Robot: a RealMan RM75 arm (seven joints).
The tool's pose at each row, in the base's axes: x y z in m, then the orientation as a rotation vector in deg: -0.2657, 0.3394, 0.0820, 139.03, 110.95, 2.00; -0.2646, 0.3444, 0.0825, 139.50, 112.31, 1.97; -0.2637, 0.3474, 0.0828, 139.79, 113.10, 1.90; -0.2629, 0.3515, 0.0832, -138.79, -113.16, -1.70; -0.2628, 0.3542, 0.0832, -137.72, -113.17, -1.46; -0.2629, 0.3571, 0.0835, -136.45, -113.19, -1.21; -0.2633, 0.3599, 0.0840, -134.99, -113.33, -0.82; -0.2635, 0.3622, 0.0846, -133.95, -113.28, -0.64; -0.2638, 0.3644, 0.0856, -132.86, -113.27, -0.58; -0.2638, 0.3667, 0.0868, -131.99, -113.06, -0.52; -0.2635, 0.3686, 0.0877, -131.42, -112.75, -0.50; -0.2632, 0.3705, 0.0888, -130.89, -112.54, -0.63; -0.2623, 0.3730, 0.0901, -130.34, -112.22, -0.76; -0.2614, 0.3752, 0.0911, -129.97, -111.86, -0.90
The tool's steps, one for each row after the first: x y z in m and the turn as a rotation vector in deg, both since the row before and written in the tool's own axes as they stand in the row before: 0.0051, 0.0000, -0.0005, 0.97, 0.75, -0.48; 0.0031, 0.0002, -0.0003, 0.59, 0.42, -0.27; 0.0042, -0.0001, -0.0003, 0.93, 0.60, -0.42; 0.0027, -0.0004, 0.0001, 0.74, 0.40, -0.43; 0.0028, -0.0007, -0.0002, 0.86, 0.49, -0.52; 0.0027, -0.0009, -0.0004, 0.97, 0.46, -0.66; 0.0023, -0.0006, -0.0005, 0.72, 0.44, -0.40; 0.0022, -0.0007, -0.0008, 0.68, 0.50, -0.45; 0.0023, -0.0004, -0.0010, 0.64, 0.48, -0.26; 0.0020, -0.0001, -0.0008, 0.49, 0.40, -0.09; 0.0020, -0.0001, -0.0009, 0.36, 0.41, -0.13; 0.0027, 0.0004, -0.0011, 0.42, 0.47, -0.08; 0.0024, 0.0005, -0.0008, 0.33, 0.41, 0.02
